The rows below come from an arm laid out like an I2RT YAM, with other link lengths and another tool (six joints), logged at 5 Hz.
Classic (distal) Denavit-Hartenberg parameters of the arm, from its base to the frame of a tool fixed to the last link. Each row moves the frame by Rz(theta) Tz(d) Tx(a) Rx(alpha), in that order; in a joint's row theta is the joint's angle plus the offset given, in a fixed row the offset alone. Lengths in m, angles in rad.
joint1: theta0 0  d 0.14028  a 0.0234  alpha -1.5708
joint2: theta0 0  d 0  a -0.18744  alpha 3.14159
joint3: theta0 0.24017  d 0  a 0.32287  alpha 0
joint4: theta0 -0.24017  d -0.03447  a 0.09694  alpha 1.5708
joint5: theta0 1.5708  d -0.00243  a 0  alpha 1.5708
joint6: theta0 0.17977  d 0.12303  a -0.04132  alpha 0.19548
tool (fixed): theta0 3.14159  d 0.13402  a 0  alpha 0
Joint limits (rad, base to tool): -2.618..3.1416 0..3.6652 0..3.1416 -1.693..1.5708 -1.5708..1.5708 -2.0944..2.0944
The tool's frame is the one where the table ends.
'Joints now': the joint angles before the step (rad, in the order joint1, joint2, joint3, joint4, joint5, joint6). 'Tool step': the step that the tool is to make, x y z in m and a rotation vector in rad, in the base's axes. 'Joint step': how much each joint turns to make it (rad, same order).
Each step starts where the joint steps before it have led.
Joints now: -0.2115 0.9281 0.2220 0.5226 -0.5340 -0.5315
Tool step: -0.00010 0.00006 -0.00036 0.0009 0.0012 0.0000
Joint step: 0.0001 0.0000 -0.0004 -0.0006 0.0000 0.0007
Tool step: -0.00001 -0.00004 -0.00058 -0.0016 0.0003 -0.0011
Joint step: 0.0007 -0.0003 -0.0011 0.0000 0.0021 -0.0015
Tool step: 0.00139 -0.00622 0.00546 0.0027 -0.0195 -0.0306
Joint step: 0.0002 -0.0262 -0.0218 0.0209 0.0292 0.0137
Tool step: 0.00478 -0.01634 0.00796 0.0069 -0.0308 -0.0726
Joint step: -0.0011 -0.0273 -0.0295 0.0426 0.0690 0.0258
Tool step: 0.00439 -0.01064 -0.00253 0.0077 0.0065 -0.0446
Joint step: 0.0000 0.0109 0.0014 0.0066 0.0435 0.0125
